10 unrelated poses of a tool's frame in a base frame.
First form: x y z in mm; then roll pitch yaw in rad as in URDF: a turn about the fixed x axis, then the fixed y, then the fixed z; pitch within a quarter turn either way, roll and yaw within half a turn.
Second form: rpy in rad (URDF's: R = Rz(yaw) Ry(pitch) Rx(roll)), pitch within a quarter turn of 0, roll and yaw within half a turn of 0; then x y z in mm. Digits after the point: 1 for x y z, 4 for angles.
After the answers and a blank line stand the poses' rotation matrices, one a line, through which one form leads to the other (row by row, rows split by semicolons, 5 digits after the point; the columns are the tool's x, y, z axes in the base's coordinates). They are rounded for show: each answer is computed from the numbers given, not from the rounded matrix.
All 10 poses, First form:
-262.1 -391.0 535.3 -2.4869 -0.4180 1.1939
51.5 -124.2 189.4 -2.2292 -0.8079 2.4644
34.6 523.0 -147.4 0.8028 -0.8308 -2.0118
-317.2 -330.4 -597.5 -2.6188 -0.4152 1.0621
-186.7 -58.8 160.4 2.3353 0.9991 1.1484
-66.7 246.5 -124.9 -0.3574 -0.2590 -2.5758
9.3 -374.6 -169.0 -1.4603 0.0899 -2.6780
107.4 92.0 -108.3 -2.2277 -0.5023 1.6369
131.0 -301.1 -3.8 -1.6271 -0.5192 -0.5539
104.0 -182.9 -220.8 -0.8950 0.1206 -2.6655
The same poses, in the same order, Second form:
-2.4869 -0.4180 1.1939 -262.1 -391.0 535.3
-2.2292 -0.8079 2.4644 51.5 -124.2 189.4
0.8028 -0.8308 -2.0118 34.6 523.0 -147.4
-2.6188 -0.4152 1.0621 -317.2 -330.4 -597.5
2.3353 0.9991 1.1484 -186.7 -58.8 160.4
-0.3574 -0.2590 -2.5758 -66.7 246.5 -124.9
-1.4603 0.0899 -2.6780 9.3 -374.6 -169.0
-2.2277 -0.5023 1.6369 107.4 92.0 -108.3
-1.6271 -0.5192 -0.5539 131.0 -301.1 -3.8
-0.8950 0.1206 -2.6655 104.0 -182.9 -220.8

0.33635 0.82853 -0.44767; 0.84976 -0.06211 0.52350; 0.40593 -0.55649 -0.72494
-0.53853 -0.06219 -0.84031; 0.43300 0.83510 -0.33930; 0.72284 -0.54657 -0.42280
-0.28782 0.85496 -0.43151; -0.60977 0.18383 0.77096; 0.73847 0.48502 0.46842
0.44566 0.85481 -0.26586; 0.79917 -0.24608 0.54842; 0.40337 -0.45688 -0.79281
0.22181 0.88016 0.41966; 0.49351 0.26986 -0.82682; -0.84098 0.39050 -0.37451
-0.81601 0.42657 0.39008; -0.51820 -0.83885 -0.16670; 0.25611 -0.33817 0.90556
-0.89084 0.12912 0.43558; -0.44536 -0.05873 -0.89342; -0.08978 -0.98989 0.10983
-0.05790 0.58415 -0.80958; 0.87456 0.42075 0.24105; 0.48144 -0.69407 -0.53524
0.73840 0.39173 0.54892; -0.45669 -0.30844 0.83444; 0.49619 -0.86684 -0.04886
-0.88234 0.37011 0.29069; -0.45498 -0.51294 -0.72793; -0.12031 -0.77454 0.62098

